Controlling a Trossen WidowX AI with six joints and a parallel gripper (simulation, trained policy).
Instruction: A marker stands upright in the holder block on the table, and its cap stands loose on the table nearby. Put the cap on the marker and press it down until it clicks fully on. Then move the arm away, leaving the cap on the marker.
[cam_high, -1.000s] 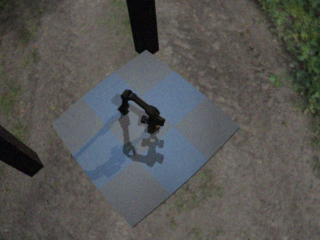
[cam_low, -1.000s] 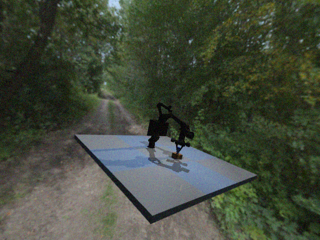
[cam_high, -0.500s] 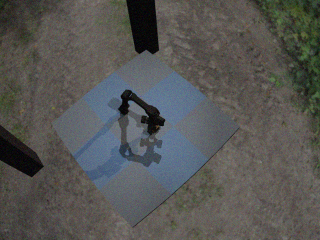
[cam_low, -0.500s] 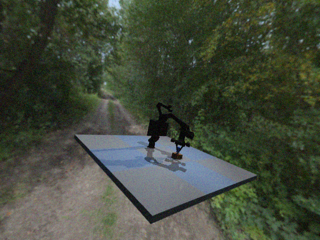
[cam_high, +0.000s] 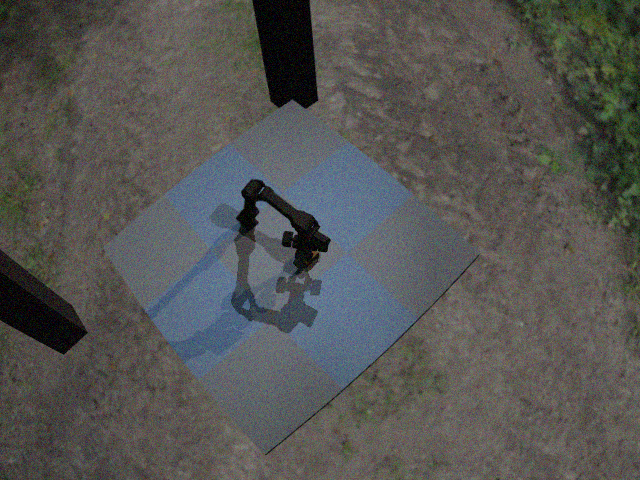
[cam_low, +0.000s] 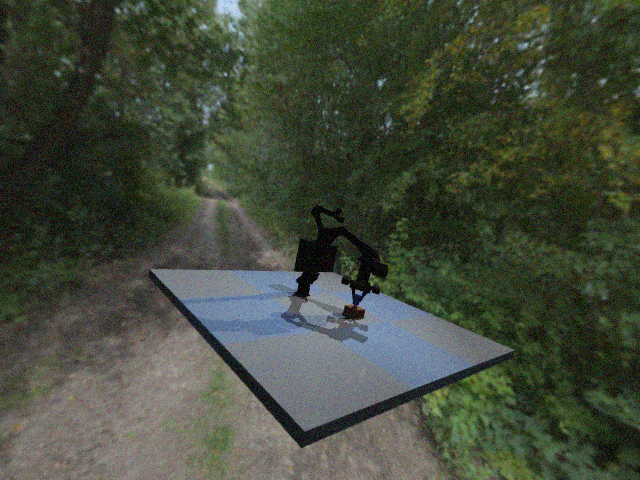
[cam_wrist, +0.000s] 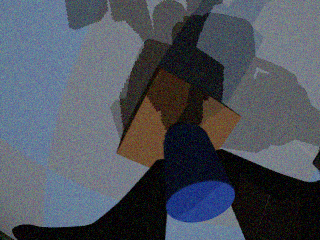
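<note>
The blue marker lies 10 mm above my gripper tip. The rest, counted from my gripper tip: holder block: 50 mm below; then blue cap: 10 mm above.
</note>
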